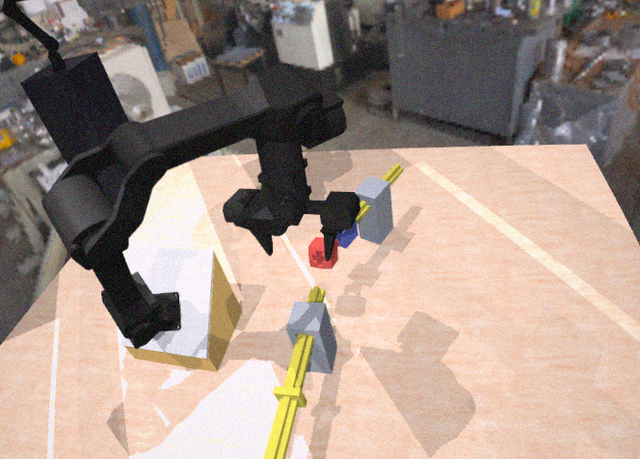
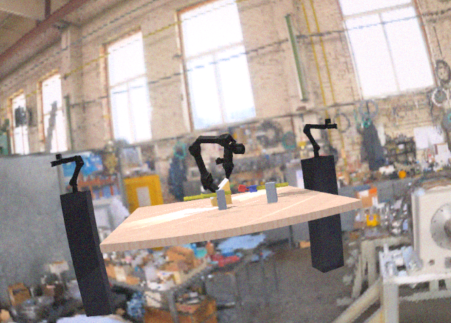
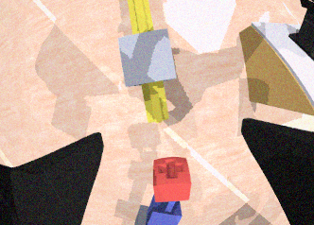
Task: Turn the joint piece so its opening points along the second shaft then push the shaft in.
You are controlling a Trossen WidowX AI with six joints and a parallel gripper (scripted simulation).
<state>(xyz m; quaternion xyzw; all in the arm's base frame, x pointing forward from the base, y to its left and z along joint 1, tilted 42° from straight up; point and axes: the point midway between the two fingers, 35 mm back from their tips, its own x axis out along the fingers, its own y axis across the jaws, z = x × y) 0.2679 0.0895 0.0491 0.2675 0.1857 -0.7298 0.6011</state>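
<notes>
Now: the red joint piece 20 mm ahead of my gripper tip, 90 mm to the left of it and 80 mm below it.
</notes>
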